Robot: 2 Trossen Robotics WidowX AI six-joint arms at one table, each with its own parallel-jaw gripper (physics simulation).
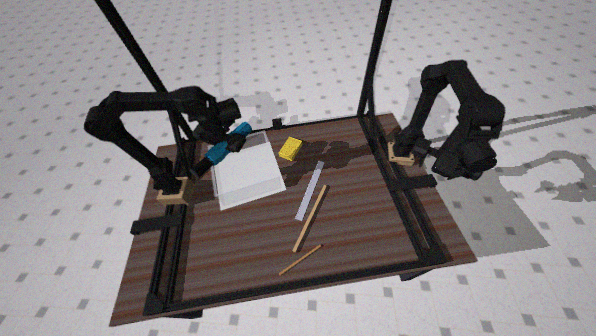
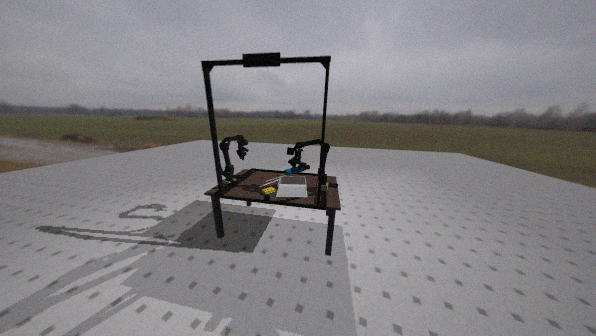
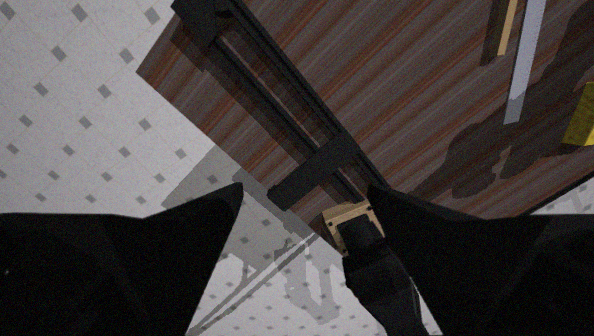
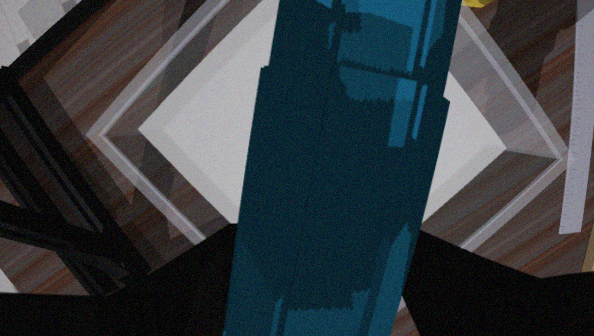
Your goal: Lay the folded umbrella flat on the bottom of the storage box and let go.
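Observation:
The blue folded umbrella (image 1: 216, 153) (image 2: 295, 171) (image 4: 340, 175), with a dark handle, is held above the storage box and spans it at a slant. The storage box (image 1: 254, 196) (image 2: 292, 192) (image 4: 151, 186) has clear walls and a white bottom, and stands on the table. My right gripper (image 1: 236, 142) (image 4: 311, 231) is shut on the umbrella's middle, above the box. Contact between umbrella and box cannot be made out. My left gripper (image 1: 457, 172) (image 2: 243, 157) (image 3: 306, 189) is open and empty, raised by its own base, far from the box.
A yellow block (image 1: 290, 148) (image 2: 268, 191) (image 3: 581, 120) lies beside the box. A pale ruler (image 1: 310, 190) (image 3: 525, 60) (image 4: 577, 125), a wooden stick (image 1: 310, 218) and a thinner stick (image 1: 300, 259) lie on the table. Black frame rails run along the table sides, with tall posts at the back.

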